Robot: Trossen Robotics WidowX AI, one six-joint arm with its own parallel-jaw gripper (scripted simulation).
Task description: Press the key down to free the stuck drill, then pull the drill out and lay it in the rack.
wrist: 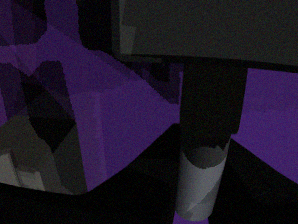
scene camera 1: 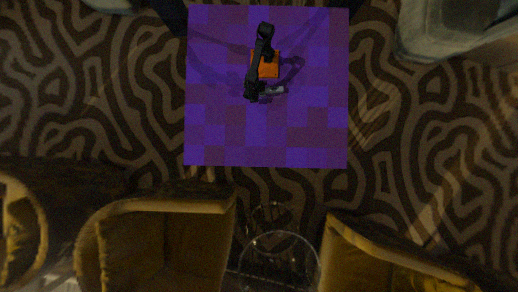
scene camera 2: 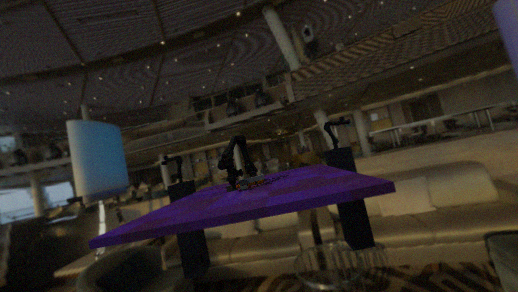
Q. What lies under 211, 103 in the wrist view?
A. A drill.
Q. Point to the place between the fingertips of my gripper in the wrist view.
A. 191, 134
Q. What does my gripper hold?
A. A drill.
